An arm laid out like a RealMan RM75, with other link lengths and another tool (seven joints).
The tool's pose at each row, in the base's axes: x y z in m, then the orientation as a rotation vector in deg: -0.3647 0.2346 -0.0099 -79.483 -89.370 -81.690; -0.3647 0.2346 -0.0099 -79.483 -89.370 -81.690; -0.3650 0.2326 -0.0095 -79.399 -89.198 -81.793; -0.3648 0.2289 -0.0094 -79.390 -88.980 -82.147; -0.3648 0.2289 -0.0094 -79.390 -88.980 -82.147; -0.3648 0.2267 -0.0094 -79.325 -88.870 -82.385; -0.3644 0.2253 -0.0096 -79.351 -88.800 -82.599; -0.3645 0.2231 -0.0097 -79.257 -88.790 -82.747; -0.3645 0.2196 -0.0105 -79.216 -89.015 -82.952; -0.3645 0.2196 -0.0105 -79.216 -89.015 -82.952; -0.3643 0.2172 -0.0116 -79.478 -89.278 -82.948; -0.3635 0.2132 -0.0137 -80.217 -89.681 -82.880; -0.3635 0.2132 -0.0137 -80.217 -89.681 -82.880; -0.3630 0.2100 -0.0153 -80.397 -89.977 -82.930
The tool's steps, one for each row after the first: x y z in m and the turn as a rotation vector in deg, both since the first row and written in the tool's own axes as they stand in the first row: 0.0000 0.0000 0.0000 0.000 0.000 0.000; -0.0001 0.0001 -0.0021 -0.057 0.159 0.048; -0.0012 0.0008 -0.0055 -0.326 0.322 0.023; -0.0012 0.0008 -0.0055 -0.326 0.322 0.023; -0.0018 0.0011 -0.0076 -0.475 0.453 -0.031; -0.0025 0.0015 -0.0088 -0.643 0.498 -0.081; -0.0032 0.0017 -0.0109 -0.703 0.584 -0.164; -0.0050 0.0019 -0.0140 -0.791 0.518 -0.419; -0.0050 0.0019 -0.0140 -0.791 0.518 -0.419; -0.0067 0.0020 -0.0160 -0.870 0.206 -0.537; -0.0100 0.0026 -0.0191 -1.104 -0.504 -0.621; -0.0100 0.0026 -0.0191 -1.104 -0.504 -0.621; -0.0126 0.0030 -0.0217 -1.178 -0.772 -0.804
